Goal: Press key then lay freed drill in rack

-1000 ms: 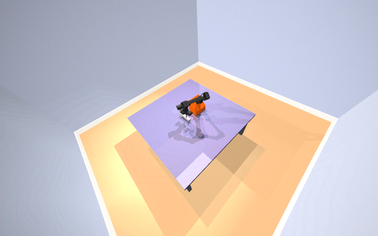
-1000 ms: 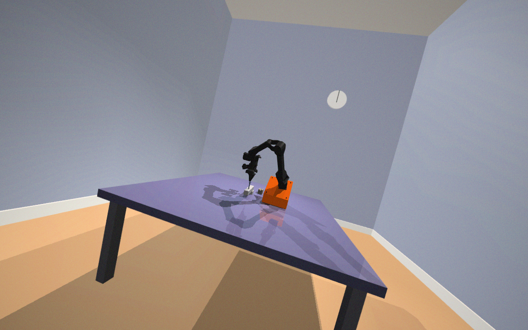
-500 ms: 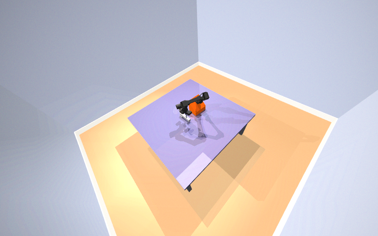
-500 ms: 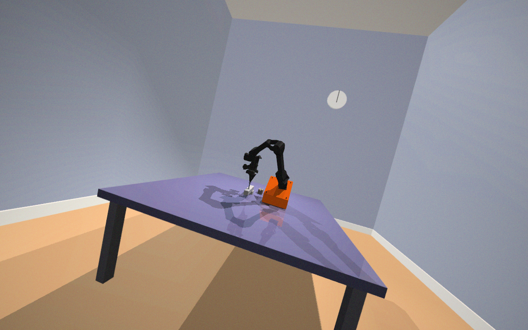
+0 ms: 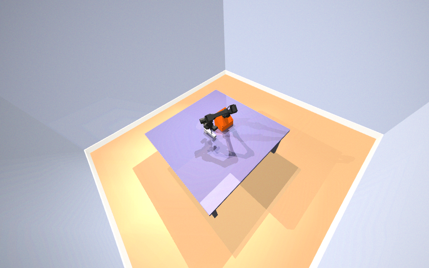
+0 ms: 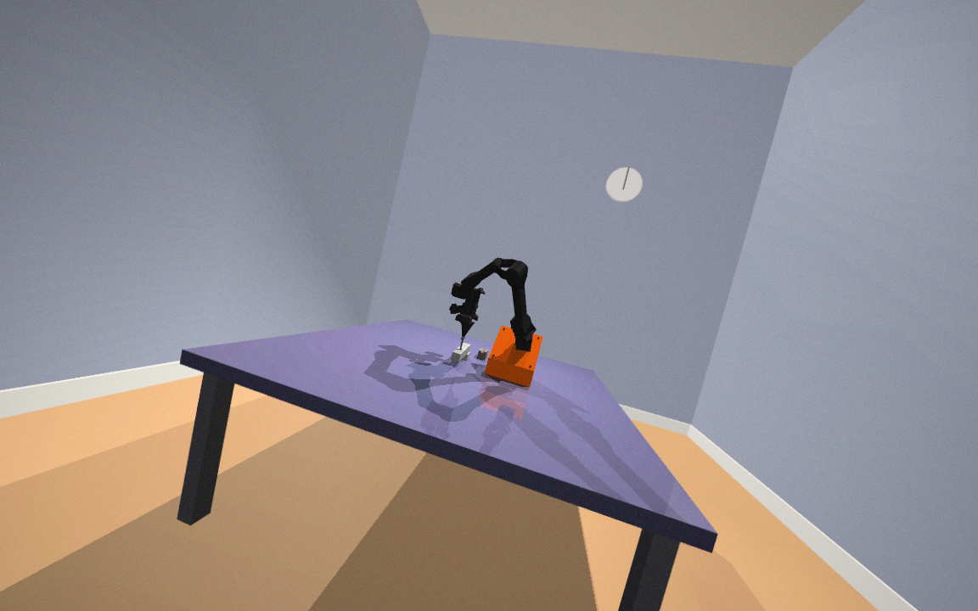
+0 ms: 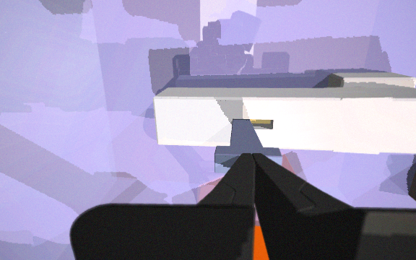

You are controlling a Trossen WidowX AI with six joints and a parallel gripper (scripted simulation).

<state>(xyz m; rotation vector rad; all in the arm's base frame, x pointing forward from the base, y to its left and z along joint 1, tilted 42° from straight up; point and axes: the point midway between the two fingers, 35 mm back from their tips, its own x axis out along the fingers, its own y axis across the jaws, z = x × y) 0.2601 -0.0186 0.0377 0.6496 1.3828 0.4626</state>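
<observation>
Right now the drill is 10 mm behind my gripper tip, 60 mm to the right of it and 70 mm below it. Also, from my gripper tip: rack 90 mm behind, 200 mm to the right, 100 mm below.
</observation>
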